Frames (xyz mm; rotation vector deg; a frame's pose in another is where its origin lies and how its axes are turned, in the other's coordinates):
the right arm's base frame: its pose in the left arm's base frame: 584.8 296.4 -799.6 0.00 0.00 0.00
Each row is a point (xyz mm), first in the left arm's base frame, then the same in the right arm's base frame.
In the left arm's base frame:
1: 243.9 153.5 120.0
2: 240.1 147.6 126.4
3: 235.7 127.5 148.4
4: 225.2 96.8 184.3
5: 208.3 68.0 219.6
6: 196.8 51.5 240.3
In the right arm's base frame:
1: -340.9 -142.9 919.6
2: -344.7 -148.8 926.0
3: -349.1 -168.9 948.0
4: -359.6 -199.6 983.9
5: -376.5 -228.4 1019.2
6: -388.0 -244.9 1039.9

